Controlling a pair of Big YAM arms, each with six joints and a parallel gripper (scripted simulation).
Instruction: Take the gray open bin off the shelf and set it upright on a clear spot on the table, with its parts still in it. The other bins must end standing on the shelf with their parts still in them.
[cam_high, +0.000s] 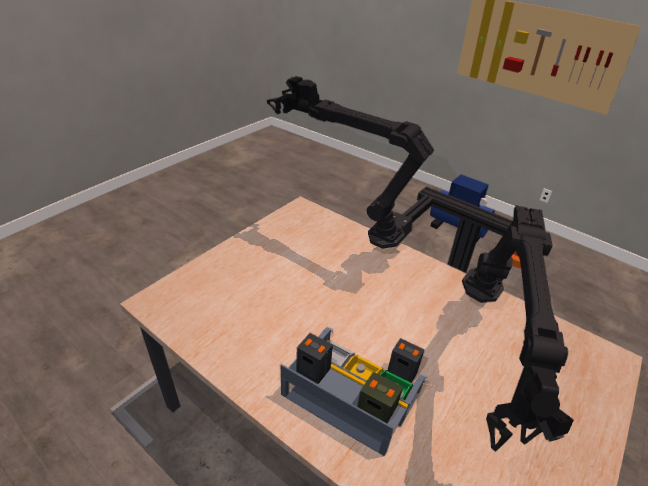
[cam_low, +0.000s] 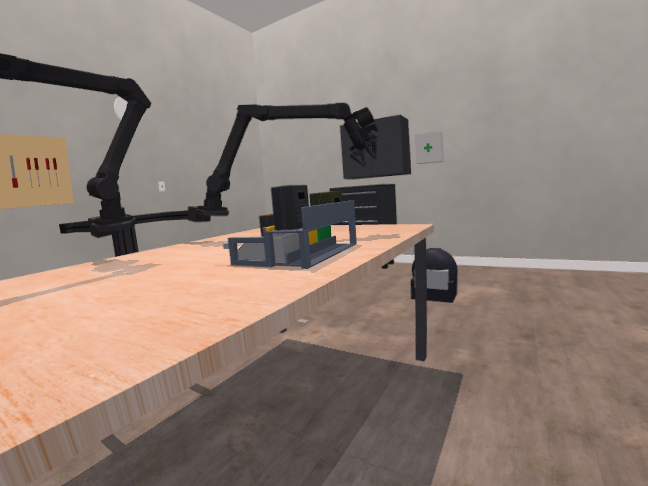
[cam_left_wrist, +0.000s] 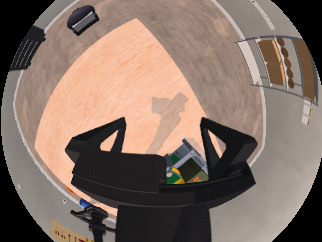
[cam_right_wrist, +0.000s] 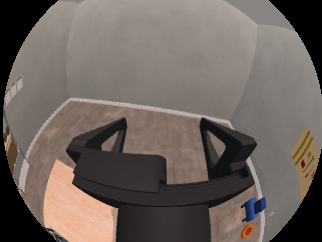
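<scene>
The gray open bin lies 70 mm behind my left hand, 590 mm to the right of it and 280 mm below it. Also, from my left hand: gray shelf: 50 mm behind, 470 mm to the right, 260 mm below; then olive box: 350 mm to the right, 170 mm below; then green bin: 100 mm behind, 360 mm to the right, 280 mm below.
</scene>
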